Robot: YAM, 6 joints.
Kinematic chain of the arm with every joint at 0, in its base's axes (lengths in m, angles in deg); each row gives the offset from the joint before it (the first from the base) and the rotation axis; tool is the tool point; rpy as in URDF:
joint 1: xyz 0 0 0.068 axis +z
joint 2: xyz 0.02 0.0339 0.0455 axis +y
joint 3: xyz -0.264 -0.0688 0 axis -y
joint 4: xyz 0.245 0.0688 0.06 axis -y
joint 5: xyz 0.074 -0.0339 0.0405 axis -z
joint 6: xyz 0.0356 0 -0.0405 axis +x
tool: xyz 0 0 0 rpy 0 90 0
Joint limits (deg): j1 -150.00..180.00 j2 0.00..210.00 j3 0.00..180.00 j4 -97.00..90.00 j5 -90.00..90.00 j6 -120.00..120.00
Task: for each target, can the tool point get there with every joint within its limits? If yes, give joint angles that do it. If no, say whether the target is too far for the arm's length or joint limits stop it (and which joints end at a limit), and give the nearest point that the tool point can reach.
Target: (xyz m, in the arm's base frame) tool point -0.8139 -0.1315 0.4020
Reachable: no: too far | nearest point -0.6045 -0.0163 0.3259 | short by 0.251 m
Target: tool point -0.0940 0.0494 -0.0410
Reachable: yes | joints 133.29 144.94 16.44 17.16 -75.88 52.45
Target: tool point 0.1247 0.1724 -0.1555
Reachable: yes | joints 48.44 167.00 64.02 -29.16 -36.21 -92.73
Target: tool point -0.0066 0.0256 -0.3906
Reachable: no: joint limits stop it (at a limit: joint 2) | nearest point -0.0158 0.0611 -0.3292 | short by 0.072 m
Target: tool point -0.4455 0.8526 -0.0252
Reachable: no: too far | nearest point -0.2960 0.5665 0.0223 | short by 0.326 m
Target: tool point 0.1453 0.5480 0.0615
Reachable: yes | joints 74.14 154.68 103.65 44.57 -16.31 5.05
